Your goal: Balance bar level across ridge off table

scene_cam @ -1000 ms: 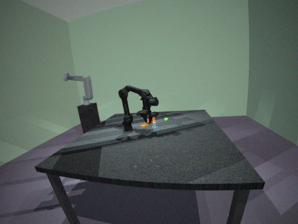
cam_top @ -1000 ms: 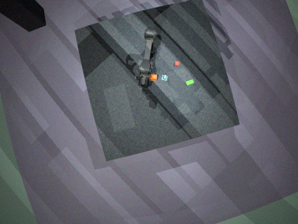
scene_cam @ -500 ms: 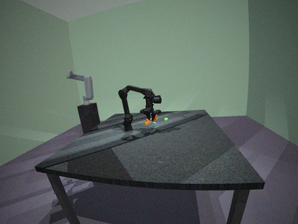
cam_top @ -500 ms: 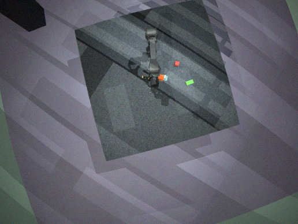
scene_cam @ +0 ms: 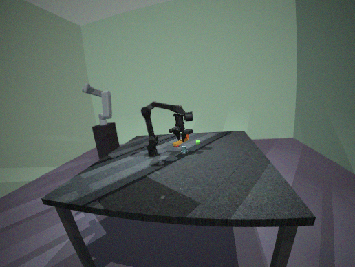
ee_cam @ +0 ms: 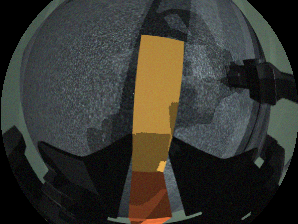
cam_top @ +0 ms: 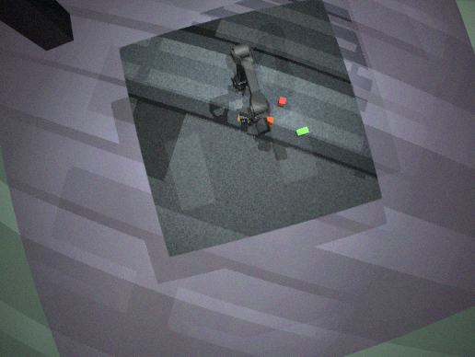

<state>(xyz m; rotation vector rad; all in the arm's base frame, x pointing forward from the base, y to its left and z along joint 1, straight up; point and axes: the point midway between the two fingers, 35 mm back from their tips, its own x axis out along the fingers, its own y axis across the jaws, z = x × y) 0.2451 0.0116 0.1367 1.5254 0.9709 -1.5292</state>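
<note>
The ridge lies 6 cm below my gripper tip, 5 cm to the left of it and 1 cm ahead of it. The rest, counted from my gripper tip: green block 26 cm to the left, 10 cm ahead, 9 cm below; then red cube 19 cm to the left, 9 cm below, 9 cm behind.
</note>
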